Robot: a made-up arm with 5 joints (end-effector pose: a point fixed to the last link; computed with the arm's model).
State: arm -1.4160 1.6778 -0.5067 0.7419 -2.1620
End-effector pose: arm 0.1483 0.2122 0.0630 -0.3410 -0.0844 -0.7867
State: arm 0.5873 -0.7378 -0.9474 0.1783 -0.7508
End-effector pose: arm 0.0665 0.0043 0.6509 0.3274 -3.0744 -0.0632
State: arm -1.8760 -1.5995 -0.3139 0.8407 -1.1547
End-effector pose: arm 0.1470 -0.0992 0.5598 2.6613 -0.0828 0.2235
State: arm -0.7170 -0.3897 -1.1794 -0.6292 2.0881
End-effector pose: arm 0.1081 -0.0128 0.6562 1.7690 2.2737 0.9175
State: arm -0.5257 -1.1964 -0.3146 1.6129 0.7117
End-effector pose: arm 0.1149 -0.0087 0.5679 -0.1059 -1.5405 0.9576
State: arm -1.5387 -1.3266 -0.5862 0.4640 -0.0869
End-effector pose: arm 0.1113 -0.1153 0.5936 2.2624 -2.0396 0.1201
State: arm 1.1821 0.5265 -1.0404 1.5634 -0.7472
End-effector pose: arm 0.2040 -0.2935 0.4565 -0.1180 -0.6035 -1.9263
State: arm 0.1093 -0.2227 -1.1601 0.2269 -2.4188
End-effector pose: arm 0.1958 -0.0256 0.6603 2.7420 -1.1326 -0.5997
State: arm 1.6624 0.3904 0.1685 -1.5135 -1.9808
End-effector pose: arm 0.0571 -0.3034 0.3511 -0.5195 2.7983 0.8717
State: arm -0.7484 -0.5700 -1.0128 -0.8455 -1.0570
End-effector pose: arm 0.0865 -0.0330 0.6442 -1.8325 1.3751 -0.1861
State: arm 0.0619 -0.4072 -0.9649 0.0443 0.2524
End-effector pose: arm 0.1709 -0.0194 0.6611 -0.3839 -2.8736 0.0251
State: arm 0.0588 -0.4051 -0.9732 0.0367 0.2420
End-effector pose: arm 0.1694 -0.0191 0.6615 -0.3662 -2.8897 0.0225
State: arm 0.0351 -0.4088 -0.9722 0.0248 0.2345
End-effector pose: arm 0.1683 -0.0174 0.6617 -0.3227 -2.9097 0.0237
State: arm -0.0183 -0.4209 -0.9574 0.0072 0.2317
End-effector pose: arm 0.1676 -0.0138 0.6615 -0.2421 -2.9328 0.0296
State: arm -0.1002 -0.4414 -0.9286 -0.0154 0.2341
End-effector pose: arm 0.1671 -0.0083 0.6610 -0.1260 -2.9551 0.0391
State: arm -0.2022 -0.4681 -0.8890 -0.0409 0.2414
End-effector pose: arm 0.1666 -0.0017 0.6600 0.0141 -2.9717 0.0505
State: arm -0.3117 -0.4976 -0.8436 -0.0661 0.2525
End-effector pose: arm 0.1658 0.0054 0.6588 0.1608 -2.9785 0.0623
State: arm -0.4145 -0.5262 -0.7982 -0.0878 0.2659
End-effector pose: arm 0.1647 0.0121 0.6573 0.2944 -2.9754 0.0738
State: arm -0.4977 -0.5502 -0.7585 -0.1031 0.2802
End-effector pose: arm 0.1638 0.0176 0.6559 0.3970 -2.9654 0.0850
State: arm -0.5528 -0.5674 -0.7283 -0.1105 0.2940
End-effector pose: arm 0.1635 0.0215 0.6547 0.4576 -2.9532 0.0958
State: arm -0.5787 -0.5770 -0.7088 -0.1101 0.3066
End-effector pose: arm 0.1640 0.0239 0.6538 0.4759 -2.9417 0.1061
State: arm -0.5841 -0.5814 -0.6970 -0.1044 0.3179
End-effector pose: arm 0.1651 0.0250 0.6532 0.4654 -2.9315 0.1158
